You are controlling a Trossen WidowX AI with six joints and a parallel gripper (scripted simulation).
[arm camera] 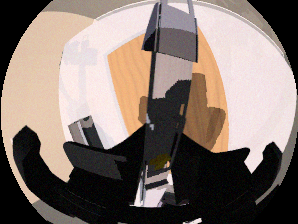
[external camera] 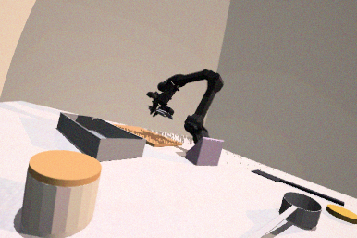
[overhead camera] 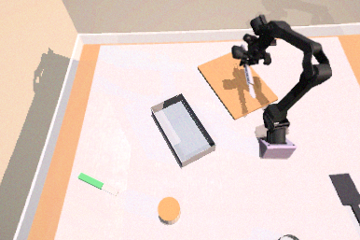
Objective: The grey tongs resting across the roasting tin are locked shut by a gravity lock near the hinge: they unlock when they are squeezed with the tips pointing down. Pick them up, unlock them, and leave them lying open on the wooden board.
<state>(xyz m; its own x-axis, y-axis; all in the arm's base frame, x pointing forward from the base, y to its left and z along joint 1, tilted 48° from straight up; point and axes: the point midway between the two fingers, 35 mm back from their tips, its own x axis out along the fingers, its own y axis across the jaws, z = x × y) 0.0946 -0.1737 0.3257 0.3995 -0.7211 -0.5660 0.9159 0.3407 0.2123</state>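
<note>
My gripper tip is 11 cm above the wooden board and 1 cm short of it. The rest, counted from my gripper tip: green-handled tool (61 cm ahead, 52 cm to the left, 11 cm below); then black knife (60 cm to the left, 36 cm behind, 12 cm below); then roasting tin (28 cm ahead, 27 cm to the left, 9 cm below).
</note>
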